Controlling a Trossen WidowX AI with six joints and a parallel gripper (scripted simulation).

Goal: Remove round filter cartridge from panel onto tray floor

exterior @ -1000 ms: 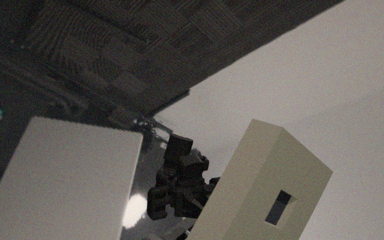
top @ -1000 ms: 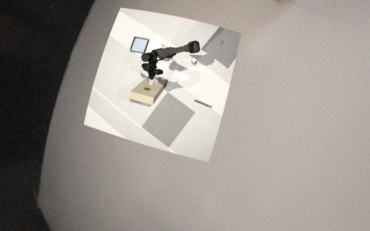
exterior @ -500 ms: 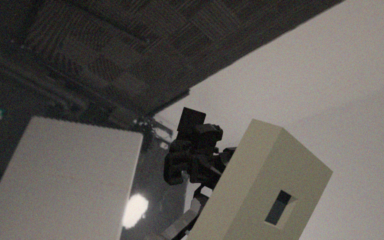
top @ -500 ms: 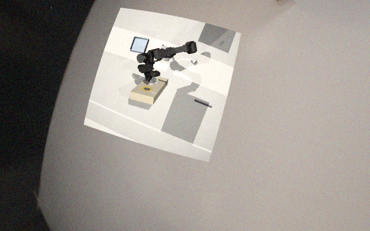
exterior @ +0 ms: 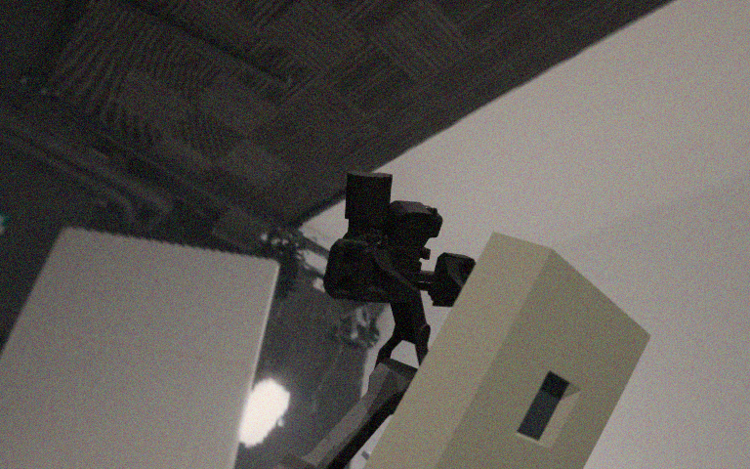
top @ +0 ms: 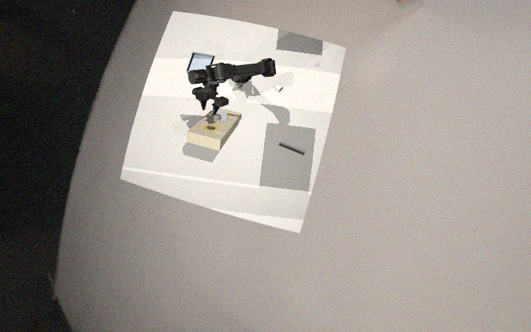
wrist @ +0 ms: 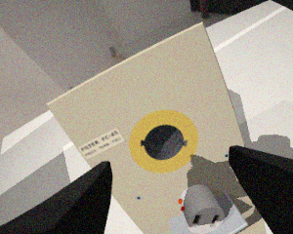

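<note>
Right now my gripper tip is 20 mm past the round filter cartridge and 150 mm above it. The rest, counted from my gripper tip: beige service panel (30 mm ahead, 170 mm below); then blue-grey tray (380 mm behind, 260 mm to the right, 310 mm below).
</note>
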